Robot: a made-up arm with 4 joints. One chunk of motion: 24 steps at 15 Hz.
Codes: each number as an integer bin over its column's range. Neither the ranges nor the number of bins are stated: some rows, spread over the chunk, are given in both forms.
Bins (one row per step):
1: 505 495 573 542
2: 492 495 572 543
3: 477 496 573 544
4: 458 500 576 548
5: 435 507 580 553
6: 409 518 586 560
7: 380 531 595 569
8: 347 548 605 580
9: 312 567 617 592
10: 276 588 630 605
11: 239 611 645 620
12: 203 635 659 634
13: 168 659 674 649
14: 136 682 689 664
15: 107 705 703 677
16: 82 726 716 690
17: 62 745 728 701
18: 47 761 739 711
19: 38 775 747 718
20: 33 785 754 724
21: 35 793 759 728
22: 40 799 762 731
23: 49 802 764 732
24: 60 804 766 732
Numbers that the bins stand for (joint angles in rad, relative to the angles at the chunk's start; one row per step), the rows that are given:
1: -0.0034 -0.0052 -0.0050 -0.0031
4: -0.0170 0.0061 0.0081 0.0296
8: -0.0493 0.1152 0.1344 0.2042
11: -0.0806 0.2584 0.3086 0.4224
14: -0.1105 0.4197 0.5002 0.6624
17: -0.1320 0.5628 0.6700 0.8643
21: -0.1398 0.6719 0.8050 1.0116
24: -0.1326 0.6969 0.8354 1.0334
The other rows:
2: -0.0072 -0.0052 -0.0093 0.0023
3: -0.0115 -0.0030 -0.0050 0.0078
5: -0.0237 0.0220 0.0255 0.0569
6: -0.0313 0.0470 0.0517 0.0951
7: -0.0397 0.0766 0.0908 0.1442
9: -0.0594 0.1584 0.1866 0.2696
10: -0.0699 0.2061 0.2432 0.3406
12: -0.0911 0.3129 0.3695 0.4988
13: -0.1012 0.3674 0.4348 0.5806
15: -0.1189 0.4720 0.5611 0.7333
16: -0.1262 0.5197 0.6177 0.8043
18: -0.1364 0.5992 0.7179 0.9188
19: -0.1390 0.6310 0.7527 0.9570
20: -0.1404 0.6537 0.7832 0.9897
22: -0.1384 0.6855 0.8180 1.0279
23: -0.1358 0.6924 0.8267 1.0334

